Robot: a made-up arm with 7 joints.
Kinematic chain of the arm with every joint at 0, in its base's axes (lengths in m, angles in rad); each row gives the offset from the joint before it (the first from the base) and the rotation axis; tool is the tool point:
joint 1: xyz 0 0 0.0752 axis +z
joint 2: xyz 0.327 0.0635 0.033 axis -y
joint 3: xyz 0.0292 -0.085 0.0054 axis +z
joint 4: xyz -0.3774 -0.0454 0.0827 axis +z
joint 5: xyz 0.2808 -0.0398 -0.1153 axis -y
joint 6: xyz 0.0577 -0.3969 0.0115 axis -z
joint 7: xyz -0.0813 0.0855 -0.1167 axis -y
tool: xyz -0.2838 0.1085 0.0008
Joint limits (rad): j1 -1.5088..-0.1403 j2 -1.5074..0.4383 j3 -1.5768..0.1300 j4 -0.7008..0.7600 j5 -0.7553..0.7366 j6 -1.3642..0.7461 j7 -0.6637..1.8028
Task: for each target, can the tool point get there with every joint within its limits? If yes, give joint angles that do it. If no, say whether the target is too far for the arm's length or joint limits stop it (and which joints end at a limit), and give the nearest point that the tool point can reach.
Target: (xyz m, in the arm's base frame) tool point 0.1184 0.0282 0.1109
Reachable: yes | joints -0.7830 0.2839 -1.0223 0.0250 -0.5307 0.3710 -0.4087
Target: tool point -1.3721 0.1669 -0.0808
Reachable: no: joint limits stop it (at a limit: joint 3, joint 4, joint 5, joint 6) | nearest point -0.9092 0.1106 -0.0463 | short by 0.468 m
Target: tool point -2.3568 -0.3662 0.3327
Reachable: no: too far | nearest point -0.9066 -0.1409 0.2395 | short by 1.471 m
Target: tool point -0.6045 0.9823 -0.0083
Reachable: no: joint limits stop it (at a limit: joint 1, joint 4, joint 5, joint 6) | nearest point -0.3642 0.7175 0.0218 | short by 0.359 m
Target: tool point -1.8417 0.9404 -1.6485
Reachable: no: too far | nearest point -0.7029 0.1725 -0.4806 | short by 1.803 m
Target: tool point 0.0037 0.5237 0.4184
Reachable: yes | joints -1.0213 -0.7914 -1.1098 -0.5127 0.2499 -0.9146 0.4861
